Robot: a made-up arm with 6 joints.
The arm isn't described. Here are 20 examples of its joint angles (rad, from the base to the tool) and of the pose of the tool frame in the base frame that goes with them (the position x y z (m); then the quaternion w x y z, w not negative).
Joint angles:
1: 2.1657 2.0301 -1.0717 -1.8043 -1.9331 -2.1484
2: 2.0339 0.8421 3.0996 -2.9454 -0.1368 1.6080
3: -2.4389 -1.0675 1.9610 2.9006 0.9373 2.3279
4: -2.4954 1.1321 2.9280 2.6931 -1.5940 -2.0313
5: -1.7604 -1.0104 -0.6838 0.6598 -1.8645 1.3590
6: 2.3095 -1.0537 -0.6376 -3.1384 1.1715 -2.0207
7: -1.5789 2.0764 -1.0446 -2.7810 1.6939 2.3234
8: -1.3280 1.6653 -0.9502 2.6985 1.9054 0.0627
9: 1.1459 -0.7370 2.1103 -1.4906 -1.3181 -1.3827
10: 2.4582 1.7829 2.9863 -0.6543 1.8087 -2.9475
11: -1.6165 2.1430 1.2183 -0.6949 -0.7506 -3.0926
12: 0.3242 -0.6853 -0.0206 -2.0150 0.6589 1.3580
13: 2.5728 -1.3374 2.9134 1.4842 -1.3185 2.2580
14: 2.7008 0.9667 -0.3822 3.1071 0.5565 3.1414
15: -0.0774 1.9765 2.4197 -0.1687 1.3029 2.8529
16: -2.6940 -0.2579 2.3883 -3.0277 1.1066 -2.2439
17: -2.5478 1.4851 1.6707 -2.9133 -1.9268 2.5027
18: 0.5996 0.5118 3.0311 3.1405 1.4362 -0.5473
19: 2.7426 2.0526 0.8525 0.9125 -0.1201 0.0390
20: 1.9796 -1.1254 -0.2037 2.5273 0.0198 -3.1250
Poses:
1: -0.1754 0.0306 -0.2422 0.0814 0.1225 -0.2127 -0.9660
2: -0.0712 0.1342 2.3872 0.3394 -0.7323 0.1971 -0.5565
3: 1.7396 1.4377 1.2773 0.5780 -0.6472 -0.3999 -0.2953
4: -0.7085 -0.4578 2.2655 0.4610 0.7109 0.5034 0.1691
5: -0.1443 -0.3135 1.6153 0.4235 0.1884 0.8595 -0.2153
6: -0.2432 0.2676 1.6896 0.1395 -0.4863 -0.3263 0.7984
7: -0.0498 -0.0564 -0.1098 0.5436 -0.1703 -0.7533 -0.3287
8: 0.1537 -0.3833 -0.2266 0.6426 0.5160 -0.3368 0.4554
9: -0.9206 -1.7047 1.7405 0.0985 0.0772 0.0320 0.9916
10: -1.2675 1.1396 1.5176 0.9777 -0.2065 -0.0228 -0.0300
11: -0.0378 -2.1738 -1.2506 0.7292 -0.4312 0.4695 0.2489
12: 0.4777 0.0784 2.4404 0.8805 0.4297 -0.1900 -0.0629
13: 1.3376 -0.6938 -0.4250 0.9028 0.1524 0.1650 0.3668
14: -1.4739 0.6925 -0.1267 0.1332 -0.7917 0.1937 0.5639
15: 2.4755 -0.2149 0.8265 0.1383 -0.6250 -0.0509 -0.7666
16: 1.1586 0.5721 2.3966 0.1967 0.6531 -0.1546 0.7148
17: -2.1944 -1.5174 1.1091 0.4813 -0.7345 -0.3124 -0.3623
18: -0.1750 -0.1194 2.4081 0.3676 -0.7470 -0.3772 -0.4057
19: -1.8143 0.7794 -1.3617 0.0935 0.6127 0.2757 -0.7347
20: 0.0567 -0.1349 2.2867 0.3603 0.4922 -0.0093 0.7924
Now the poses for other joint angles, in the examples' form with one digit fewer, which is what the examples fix.
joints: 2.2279 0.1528 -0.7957 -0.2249 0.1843 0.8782
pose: -0.836 1.092 0.697 0.293 -0.459 -0.116 0.831
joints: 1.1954 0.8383 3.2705 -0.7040 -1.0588 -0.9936
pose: -0.032 0.135 2.237 0.224 0.446 -0.134 0.856
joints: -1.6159 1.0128 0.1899 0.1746 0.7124 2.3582
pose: -0.093 -2.410 0.312 0.276 -0.677 0.658 -0.181
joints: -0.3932 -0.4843 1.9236 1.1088 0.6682 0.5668
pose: -1.372 0.654 2.466 0.189 0.465 0.625 0.599
